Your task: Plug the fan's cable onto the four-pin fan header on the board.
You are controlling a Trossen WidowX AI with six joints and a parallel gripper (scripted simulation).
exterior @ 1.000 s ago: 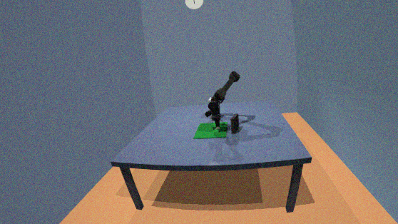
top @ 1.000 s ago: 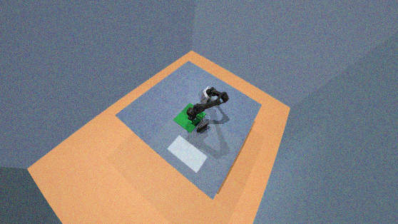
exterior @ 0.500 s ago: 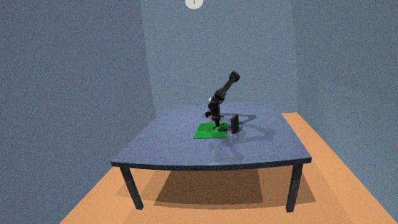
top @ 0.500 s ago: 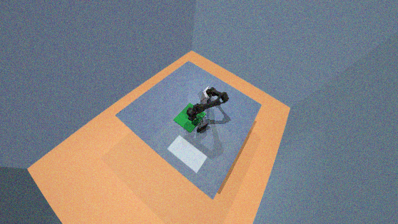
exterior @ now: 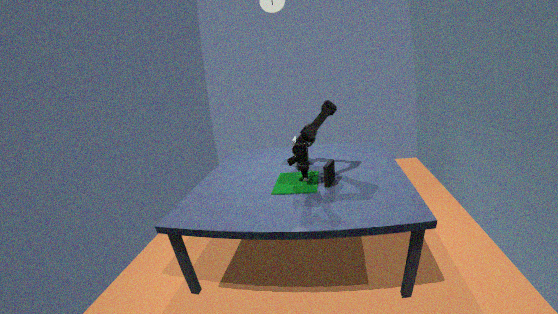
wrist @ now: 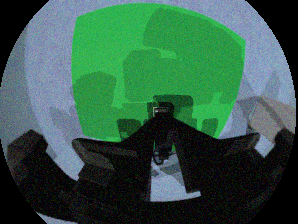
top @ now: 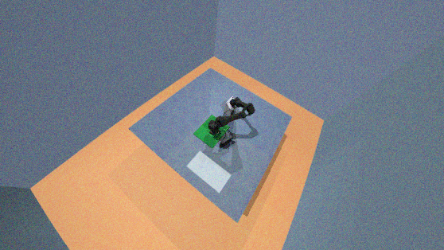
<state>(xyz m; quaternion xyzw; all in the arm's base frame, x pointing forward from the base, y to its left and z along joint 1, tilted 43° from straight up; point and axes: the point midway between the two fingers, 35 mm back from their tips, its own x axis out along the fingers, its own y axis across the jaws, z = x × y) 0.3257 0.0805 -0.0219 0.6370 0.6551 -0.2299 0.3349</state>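
My gripper tip is now 4 cm to the left of the green board, 4 cm above it and 1 cm short of it. From my gripper tip the other things lie so: black fan: 14 cm to the left, 5 cm ahead, 3 cm above; then black plug: 1 cm to the left, 1 cm above.
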